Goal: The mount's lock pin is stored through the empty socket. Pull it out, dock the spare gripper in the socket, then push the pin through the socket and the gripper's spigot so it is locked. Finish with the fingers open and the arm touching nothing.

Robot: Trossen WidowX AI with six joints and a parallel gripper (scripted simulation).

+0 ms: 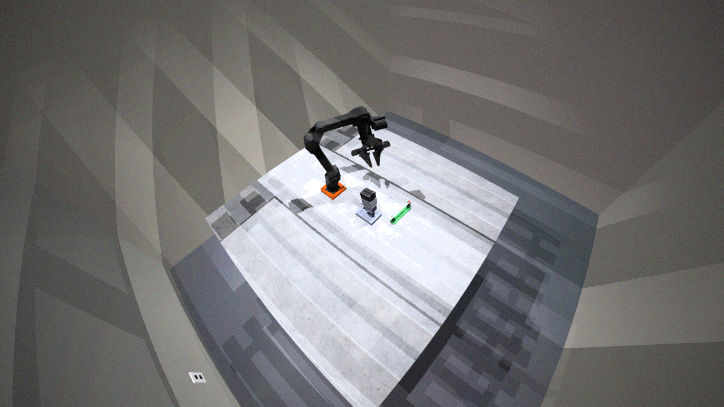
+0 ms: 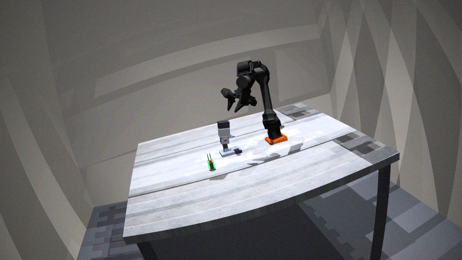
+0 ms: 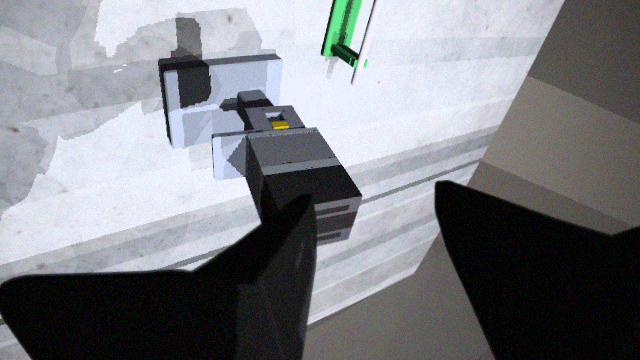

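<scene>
Right now my gripper tip is 22 cm above the green pin cradle, 16 cm short of it and 2 cm to the left of it. The rest, counted from my gripper tip: spare gripper: 12 cm below, 10 cm to the right, 3 cm ahead; grey mount: 19 cm below, 10 cm to the right, 2 cm ahead.
</scene>
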